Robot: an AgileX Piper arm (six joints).
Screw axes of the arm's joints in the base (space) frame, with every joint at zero. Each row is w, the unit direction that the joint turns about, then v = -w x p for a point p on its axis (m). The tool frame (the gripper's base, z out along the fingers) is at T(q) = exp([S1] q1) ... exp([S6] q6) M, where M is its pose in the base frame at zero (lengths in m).
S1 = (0, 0, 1, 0, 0, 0)
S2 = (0, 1, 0, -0.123, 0, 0)
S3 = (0, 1, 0, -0.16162, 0, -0.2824)
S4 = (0.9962, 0, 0.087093, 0, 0.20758, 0)
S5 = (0, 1, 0, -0.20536, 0, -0.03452)
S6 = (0.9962, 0, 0.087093, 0, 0.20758, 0)
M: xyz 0.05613 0 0.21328 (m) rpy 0 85 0 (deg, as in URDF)
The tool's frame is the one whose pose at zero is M.
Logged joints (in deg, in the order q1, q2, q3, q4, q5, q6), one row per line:
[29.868, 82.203, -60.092, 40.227, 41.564, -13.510]
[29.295, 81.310, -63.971, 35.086, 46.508, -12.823]
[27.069, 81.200, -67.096, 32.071, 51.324, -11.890]
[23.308, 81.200, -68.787, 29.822, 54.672, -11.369]
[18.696, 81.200, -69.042, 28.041, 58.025, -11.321]
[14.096, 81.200, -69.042, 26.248, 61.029, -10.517]
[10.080, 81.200, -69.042, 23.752, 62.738, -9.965]
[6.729, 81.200, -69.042, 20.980, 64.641, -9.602]
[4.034, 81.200, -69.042, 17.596, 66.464, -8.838]
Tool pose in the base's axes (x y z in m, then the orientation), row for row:
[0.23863, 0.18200, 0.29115, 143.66, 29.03, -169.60]
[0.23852, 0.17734, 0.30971, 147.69, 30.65, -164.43]
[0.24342, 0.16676, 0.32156, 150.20, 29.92, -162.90]
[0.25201, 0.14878, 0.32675, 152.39, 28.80, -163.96]
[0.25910, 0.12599, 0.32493, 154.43, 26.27, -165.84]
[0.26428, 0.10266, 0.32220, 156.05, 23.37, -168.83]
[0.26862, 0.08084, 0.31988, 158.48, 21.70, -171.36]
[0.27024, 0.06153, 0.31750, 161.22, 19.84, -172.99]
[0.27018, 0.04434, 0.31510, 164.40, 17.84, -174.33]
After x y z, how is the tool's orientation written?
As angles about the fixed x, y, z axes (roll, pitch, yaw), in degrees.
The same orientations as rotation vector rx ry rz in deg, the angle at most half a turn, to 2 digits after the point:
[-25.68, 144.82, 51.34]
[-31.51, 144.23, 47.70]
[-32.57, 145.53, 45.05]
[-30.32, 147.30, 41.90]
[-26.84, 150.49, 38.77]
[-21.90, 153.92, 35.91]
[-17.53, 156.14, 32.02]
[-14.32, 158.52, 27.96]
[-11.45, 161.03, 23.34]

